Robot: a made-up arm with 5 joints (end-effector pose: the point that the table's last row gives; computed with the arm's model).
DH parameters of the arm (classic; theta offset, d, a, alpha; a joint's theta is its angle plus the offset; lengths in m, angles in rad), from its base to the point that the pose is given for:
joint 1: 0 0.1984 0 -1.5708
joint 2: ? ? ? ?
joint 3: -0.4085 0 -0.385 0
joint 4: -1.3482 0 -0.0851 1.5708
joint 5: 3.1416 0.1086 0 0
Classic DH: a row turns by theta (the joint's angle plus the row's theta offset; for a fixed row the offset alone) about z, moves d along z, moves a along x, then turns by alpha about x.
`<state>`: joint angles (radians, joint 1 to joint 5).
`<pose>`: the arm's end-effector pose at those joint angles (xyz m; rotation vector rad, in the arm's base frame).
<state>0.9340 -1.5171 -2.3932 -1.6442 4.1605</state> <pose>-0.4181 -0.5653 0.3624 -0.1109 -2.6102 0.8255</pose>
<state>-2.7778 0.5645 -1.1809 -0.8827 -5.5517</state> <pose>-0.6188 -0.2356 0.2985 -0.3126 -1.6810 0.8286</pose>
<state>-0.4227 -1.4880 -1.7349 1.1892 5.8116</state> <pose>-0.3880 0.1745 0.7921 1.3507 0.0330 1.9696</pose>
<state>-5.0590 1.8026 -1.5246 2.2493 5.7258</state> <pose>0.0668 0.1850 -0.3017 0.5017 0.6204 -2.3768</pose>
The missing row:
joint 2: -1.3849 0 0.3831 0
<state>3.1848 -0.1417 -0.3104 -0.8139 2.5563</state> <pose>-0.3862 -0.0167 0.3291 -2.1926 -0.7126 1.6299</pose>
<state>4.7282 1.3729 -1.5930 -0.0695 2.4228</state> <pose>0.0104 -0.6605 -0.2247 1.2157 2.7362 -0.3962</pose>
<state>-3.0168 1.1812 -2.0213 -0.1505 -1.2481</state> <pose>-0.8424 -0.1057 0.1002 1.4092 -1.7198 -0.6397</pose>
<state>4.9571 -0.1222 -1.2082 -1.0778 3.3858</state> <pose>0.1015 -0.4063 0.7115 0.5436 0.5439 -1.0310</pose>
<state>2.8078 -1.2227 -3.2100 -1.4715 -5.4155</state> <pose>0.6380 -0.2212 0.2830 1.5673 2.2872 0.1403</pose>
